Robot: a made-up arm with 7 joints. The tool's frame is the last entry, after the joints. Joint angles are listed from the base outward.
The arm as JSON. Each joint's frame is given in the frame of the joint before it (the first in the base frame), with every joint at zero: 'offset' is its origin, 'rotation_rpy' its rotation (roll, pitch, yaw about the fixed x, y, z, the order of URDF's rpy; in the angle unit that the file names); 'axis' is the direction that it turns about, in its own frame. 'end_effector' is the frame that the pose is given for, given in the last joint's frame.
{
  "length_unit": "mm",
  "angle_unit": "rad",
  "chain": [
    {
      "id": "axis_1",
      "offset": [
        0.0,
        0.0,
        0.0
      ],
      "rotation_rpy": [
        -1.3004,
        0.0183,
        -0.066
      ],
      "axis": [
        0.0,
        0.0,
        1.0
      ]
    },
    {
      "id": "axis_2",
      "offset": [
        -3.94,
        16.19,
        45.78
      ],
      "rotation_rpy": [
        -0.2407,
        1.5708,
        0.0
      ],
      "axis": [
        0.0,
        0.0,
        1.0
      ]
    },
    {
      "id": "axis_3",
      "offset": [
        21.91,
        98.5,
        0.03
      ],
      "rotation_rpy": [
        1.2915,
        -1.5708,
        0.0
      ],
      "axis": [
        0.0,
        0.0,
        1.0
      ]
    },
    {
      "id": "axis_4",
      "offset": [
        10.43,
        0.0,
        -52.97
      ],
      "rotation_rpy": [
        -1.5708,
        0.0,
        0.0
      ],
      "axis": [
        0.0,
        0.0,
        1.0
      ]
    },
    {
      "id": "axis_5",
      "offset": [
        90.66,
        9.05,
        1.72
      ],
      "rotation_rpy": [
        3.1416,
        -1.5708,
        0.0
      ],
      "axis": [
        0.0,
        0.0,
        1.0
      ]
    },
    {
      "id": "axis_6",
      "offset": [
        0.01,
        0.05,
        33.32
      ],
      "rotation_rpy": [
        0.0,
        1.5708,
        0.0
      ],
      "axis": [
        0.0,
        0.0,
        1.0
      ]
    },
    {
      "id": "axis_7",
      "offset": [
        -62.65,
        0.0,
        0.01
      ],
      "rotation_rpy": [
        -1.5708,
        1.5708,
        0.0
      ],
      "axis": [
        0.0,
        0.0,
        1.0
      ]
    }
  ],
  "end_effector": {
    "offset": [
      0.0,
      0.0,
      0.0
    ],
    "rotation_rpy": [
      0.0,
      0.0,
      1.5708
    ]
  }
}
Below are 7 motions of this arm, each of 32 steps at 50 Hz.
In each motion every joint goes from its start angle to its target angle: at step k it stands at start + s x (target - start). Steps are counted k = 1, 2, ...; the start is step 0. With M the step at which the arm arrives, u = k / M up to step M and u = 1 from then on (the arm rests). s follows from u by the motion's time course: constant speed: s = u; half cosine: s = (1 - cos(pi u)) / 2; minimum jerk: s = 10 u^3 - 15 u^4 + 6 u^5.
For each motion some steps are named. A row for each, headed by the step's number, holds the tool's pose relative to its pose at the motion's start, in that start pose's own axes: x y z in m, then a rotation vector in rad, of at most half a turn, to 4 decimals.
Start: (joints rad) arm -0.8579 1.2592 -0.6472 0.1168 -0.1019 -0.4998 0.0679
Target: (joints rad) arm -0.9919 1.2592 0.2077 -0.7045 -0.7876 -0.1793 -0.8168
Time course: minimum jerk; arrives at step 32
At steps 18, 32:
18: 0.0004 0.0984 0.1051 -0.0139 -0.5088 -0.0501
32: -0.0384 0.1190 0.1727 0.2123 -0.8160 -0.2804

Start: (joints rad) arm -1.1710 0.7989 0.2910 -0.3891 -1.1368 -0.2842 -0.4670
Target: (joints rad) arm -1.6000 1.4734 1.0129 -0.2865 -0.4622 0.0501 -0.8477
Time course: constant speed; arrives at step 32
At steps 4, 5, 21, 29, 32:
4: 0.0144 0.0075 0.0227 0.1868 0.0301 -0.1081
5: 0.0179 0.0089 0.0286 0.2339 0.0377 -0.1324
21: 0.0627 0.0020 0.1367 0.9939 0.1447 -0.3446
29: 0.0705 -0.0231 0.1940 1.3550 0.1715 -0.3112
32: 0.0699 -0.0360 0.2146 1.4815 0.1730 -0.2736

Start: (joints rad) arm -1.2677 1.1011 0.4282 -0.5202 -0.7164 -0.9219 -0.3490
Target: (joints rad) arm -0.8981 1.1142 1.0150 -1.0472 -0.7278 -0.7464 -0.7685
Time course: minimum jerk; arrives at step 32
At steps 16, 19, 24, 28, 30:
16: 0.0222 -0.0049 0.0413 0.0919 -0.0519 -0.3528
19: 0.0299 -0.0100 0.0547 0.1223 -0.0611 -0.4886
24: 0.0396 -0.0194 0.0713 0.1595 -0.0671 -0.6767
28: 0.0431 -0.0239 0.0774 0.1729 -0.0678 -0.7529
30: 0.0436 -0.0246 0.0783 0.1750 -0.0678 -0.7651

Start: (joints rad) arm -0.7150 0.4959 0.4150 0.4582 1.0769 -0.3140 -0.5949
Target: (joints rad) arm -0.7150 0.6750 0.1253 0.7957 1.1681 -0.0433 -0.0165
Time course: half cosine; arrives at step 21
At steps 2, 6, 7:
2: 0.0006 -0.0009 -0.0007 0.0018 0.0074 0.0035
6: 0.0048 -0.0075 -0.0061 0.0199 0.0645 0.0308
7: 0.0061 -0.0100 -0.0083 0.0289 0.0864 0.0413

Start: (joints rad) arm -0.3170 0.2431 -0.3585 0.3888 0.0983 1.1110 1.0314
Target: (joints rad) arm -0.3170 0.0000 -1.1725 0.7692 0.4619 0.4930 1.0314
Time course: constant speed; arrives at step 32
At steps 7, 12, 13, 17, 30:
7: -0.0266 -0.0191 0.0047 0.0260 -0.2388 0.0002
12: -0.0470 -0.0310 0.0063 0.0358 -0.4194 -0.0078
13: -0.0512 -0.0332 0.0064 0.0369 -0.4564 -0.0102
17: -0.0681 -0.0415 0.0061 0.0390 -0.6071 -0.0226
30: -0.1235 -0.0618 -0.0032 0.0247 -1.1197 -0.0925

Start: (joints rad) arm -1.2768 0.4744 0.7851 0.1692 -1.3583 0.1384 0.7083
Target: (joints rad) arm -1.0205 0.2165 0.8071 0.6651 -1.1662 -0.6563 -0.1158
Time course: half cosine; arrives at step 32
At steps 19, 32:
19: 0.0094 0.1186 0.0018 0.0191 -0.3875 -0.0088
32: -0.0139 0.1811 0.0038 0.2229 -0.5699 -0.0446

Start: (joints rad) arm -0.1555 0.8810 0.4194 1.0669 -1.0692 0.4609 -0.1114
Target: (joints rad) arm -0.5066 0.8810 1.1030 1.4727 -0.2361 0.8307 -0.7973
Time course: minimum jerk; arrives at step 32
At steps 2, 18, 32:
2: 0.0000 0.0000 0.0001 -0.0003 0.0003 -0.0010
18: 0.0035 -0.0042 -0.0071 -0.1670 0.1779 -0.3199
32: 0.0069 -0.0242 -0.0266 -0.3321 0.3531 -0.5976

